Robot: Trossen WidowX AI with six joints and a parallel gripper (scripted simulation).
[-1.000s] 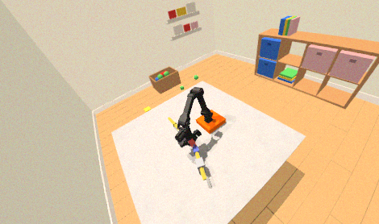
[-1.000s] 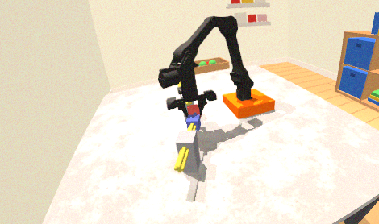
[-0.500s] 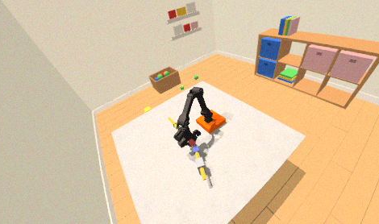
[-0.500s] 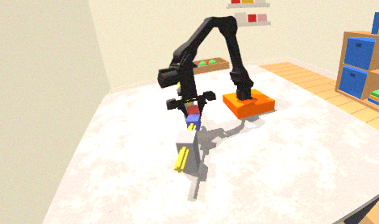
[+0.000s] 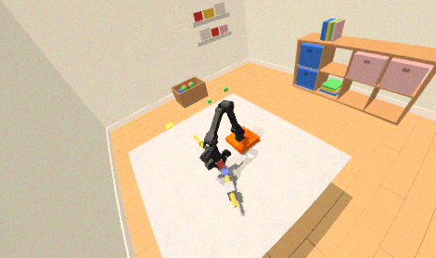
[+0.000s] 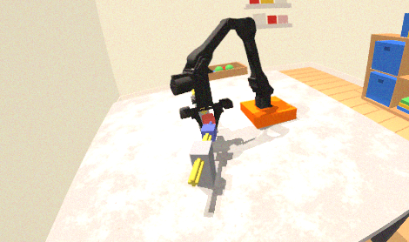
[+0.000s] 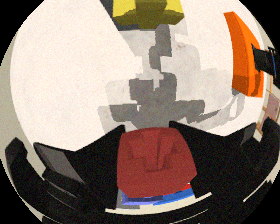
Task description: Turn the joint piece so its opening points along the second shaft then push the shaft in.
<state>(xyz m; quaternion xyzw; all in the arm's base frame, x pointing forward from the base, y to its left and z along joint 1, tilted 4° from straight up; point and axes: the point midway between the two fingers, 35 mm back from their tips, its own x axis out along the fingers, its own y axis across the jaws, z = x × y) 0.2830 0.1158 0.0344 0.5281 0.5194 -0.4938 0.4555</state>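
Now: the red joint piece 10 mm to the left of my gripper tip and 40 mm above it.
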